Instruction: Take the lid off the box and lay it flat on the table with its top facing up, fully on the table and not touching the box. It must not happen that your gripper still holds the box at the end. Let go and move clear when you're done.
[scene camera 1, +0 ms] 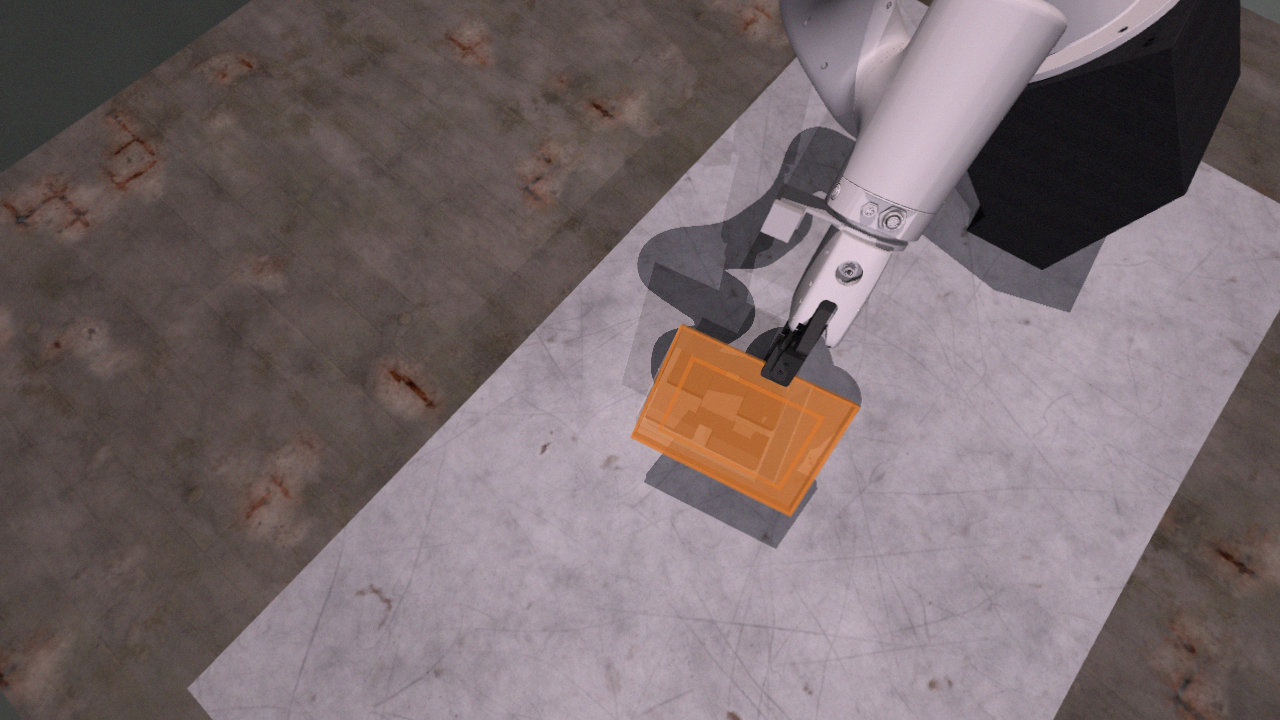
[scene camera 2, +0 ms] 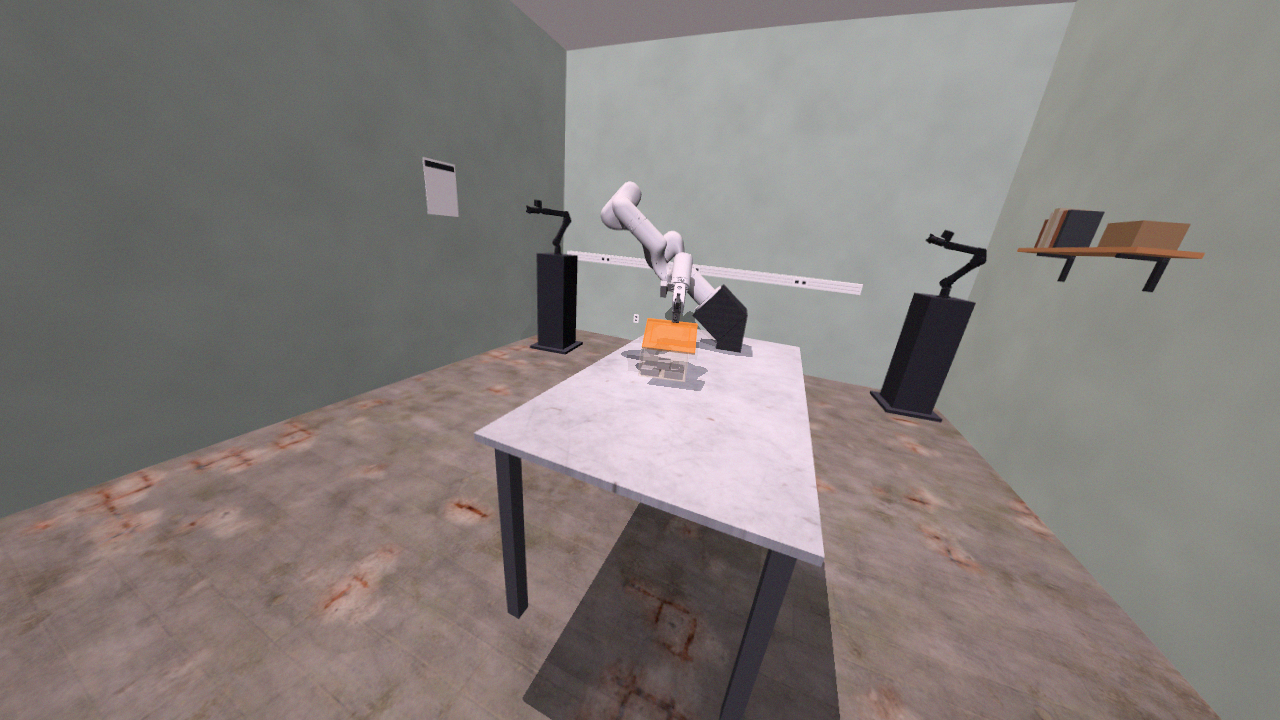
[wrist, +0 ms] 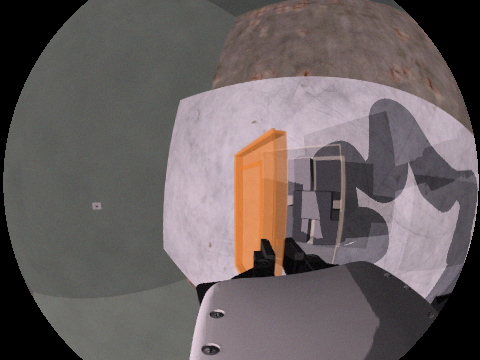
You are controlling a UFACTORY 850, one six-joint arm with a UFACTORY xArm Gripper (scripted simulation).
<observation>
orange lid: scene camera 1 710, 409; scene camera 2; wrist
same spot on orange lid: (wrist: 260, 169) = (scene camera 2: 655, 323)
</observation>
